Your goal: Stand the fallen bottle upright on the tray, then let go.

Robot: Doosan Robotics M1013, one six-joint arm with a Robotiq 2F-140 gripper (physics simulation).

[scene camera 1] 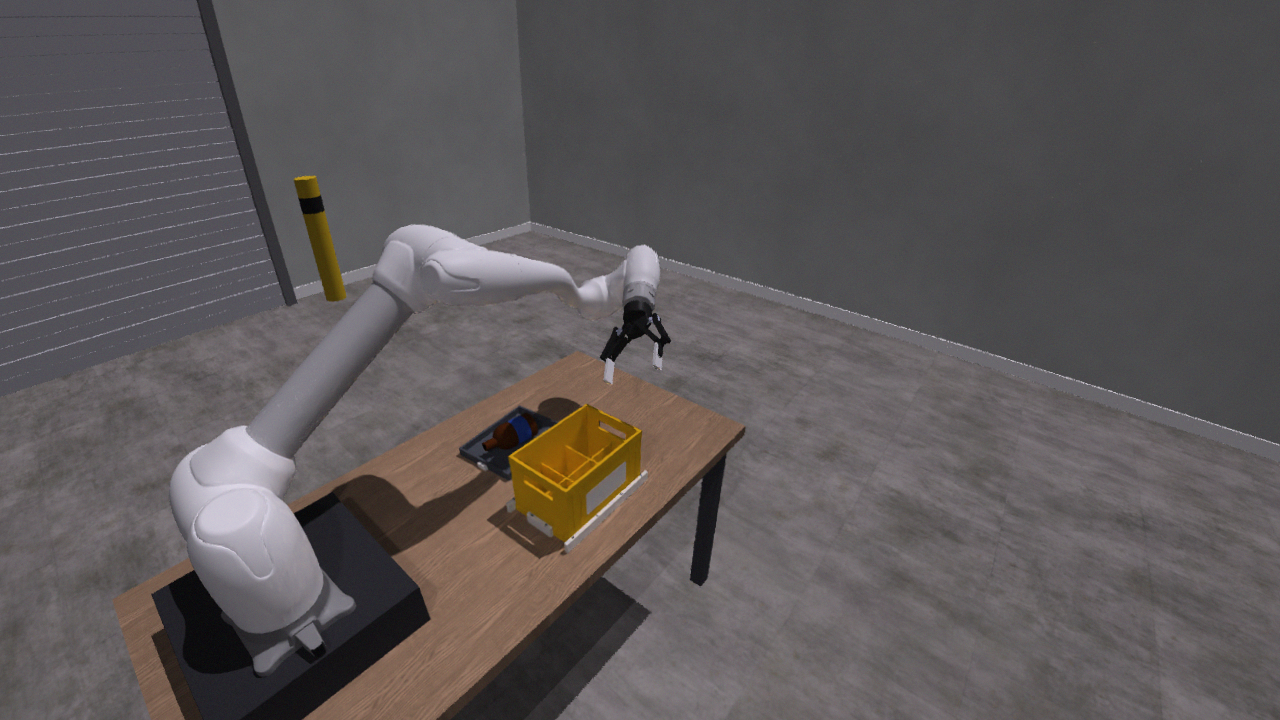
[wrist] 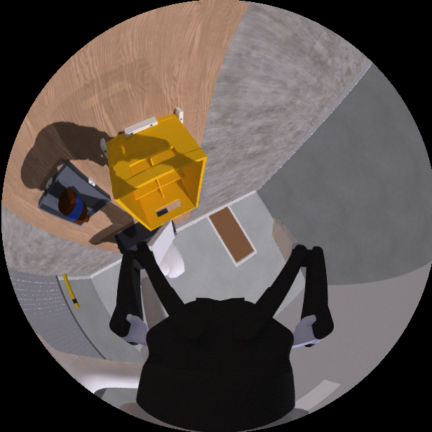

Note:
In view: my gripper (scene camera 1: 631, 375) and a brown bottle (wrist: 70, 204).
My gripper shows as well in the wrist view (wrist: 222, 228).

